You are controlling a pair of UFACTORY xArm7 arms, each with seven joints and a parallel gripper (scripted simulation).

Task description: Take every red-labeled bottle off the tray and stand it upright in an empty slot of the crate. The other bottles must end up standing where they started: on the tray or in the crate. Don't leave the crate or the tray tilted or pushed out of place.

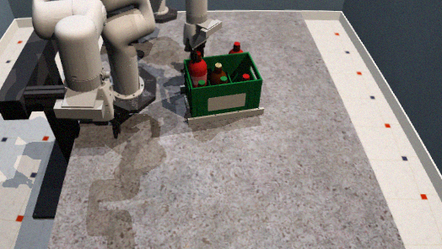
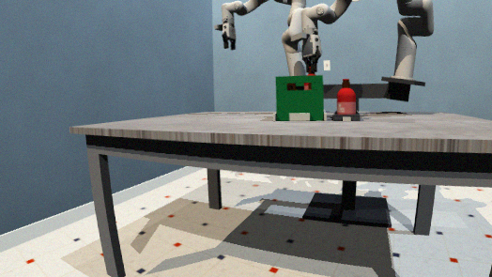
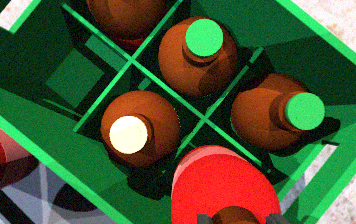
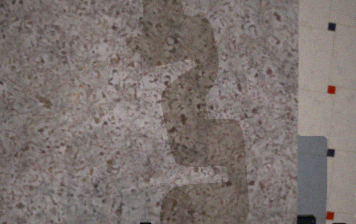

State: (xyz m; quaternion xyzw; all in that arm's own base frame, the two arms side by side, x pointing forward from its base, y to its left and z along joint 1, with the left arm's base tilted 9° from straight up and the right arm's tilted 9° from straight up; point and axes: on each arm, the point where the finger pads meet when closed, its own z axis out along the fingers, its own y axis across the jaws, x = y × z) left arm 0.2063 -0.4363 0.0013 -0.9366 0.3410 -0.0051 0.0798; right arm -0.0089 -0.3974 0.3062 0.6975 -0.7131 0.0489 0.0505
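Observation:
Now: the green crate 10 cm ahead of my left hand, 2 cm to the right of it and 15 cm below it. From my left hand the other things lie so: pale bottle: 2 cm behind, 16 cm to the left, 14 cm below; dark tray: 7 cm ahead, 17 cm to the left, 22 cm below.

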